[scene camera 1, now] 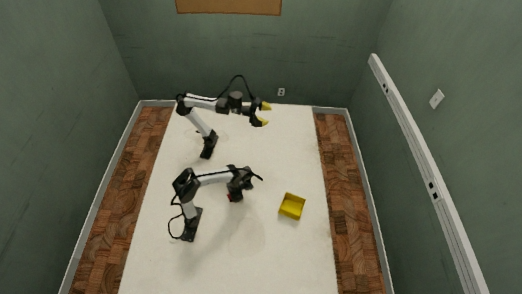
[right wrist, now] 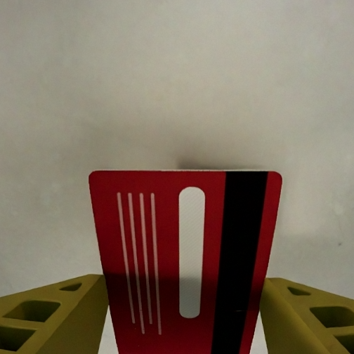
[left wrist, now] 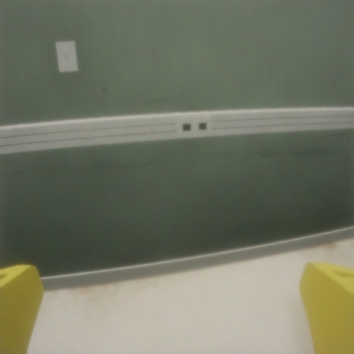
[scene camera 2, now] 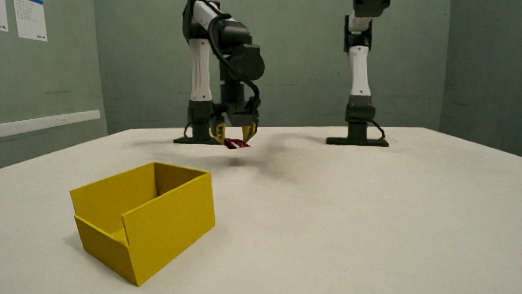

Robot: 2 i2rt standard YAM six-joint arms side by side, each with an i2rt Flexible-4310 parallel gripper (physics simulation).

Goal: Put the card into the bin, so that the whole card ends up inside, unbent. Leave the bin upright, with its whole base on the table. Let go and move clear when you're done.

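Frame: origin at the left arm's base, x ahead, y left, z up, level; metres.
Seen in the pictures: left gripper, fingertip midpoint: [scene camera 1: 270,115]; right gripper, fingertip midpoint: [scene camera 1: 235,195] [scene camera 2: 234,143]; left arm's base, origin of the base link: [scene camera 1: 209,146] [scene camera 2: 356,143]; right arm's base, origin of the base link: [scene camera 1: 192,223] [scene camera 2: 201,141].
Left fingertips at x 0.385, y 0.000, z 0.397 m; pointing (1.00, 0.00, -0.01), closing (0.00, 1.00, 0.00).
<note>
Pixels of each thing's top centre, then the offset from my left fingertips to it. Level surfaces: height alone.
- red card, middle of its top: [scene camera 2: 234,142] [scene camera 1: 235,195] 0.110 m back, 0.323 m right, 0.348 m down
- yellow bin, middle of its top: [scene camera 2: 141,181] [scene camera 1: 293,203] 0.216 m ahead, 0.307 m right, 0.320 m down
- white table, its level: 0.397 m down
The red card [scene camera 1: 230,198] [scene camera 2: 236,144] [right wrist: 167,250] is gripped by its two long edges. It looks flat and unbent, raised a little above the table with its shadow below. My right gripper [scene camera 2: 234,139] [right wrist: 183,288] is shut on it; in scene camera 1 its fingers are hidden under the wrist. The yellow bin [scene camera 1: 291,206] [scene camera 2: 170,220] stands upright on the table, to the right of the card in scene camera 1. It is open-topped with one lower wall. My left gripper [scene camera 1: 268,114] [left wrist: 170,279] is open and empty, high up and far from both.
The white table [scene camera 1: 280,155] [scene camera 2: 350,215] carries both arm bases. The bin stands near the table's right edge in scene camera 1, with wooden floor [scene camera 1: 352,210] beyond. The left arm stretches over the table's upper part there. Green walls stand around.
</note>
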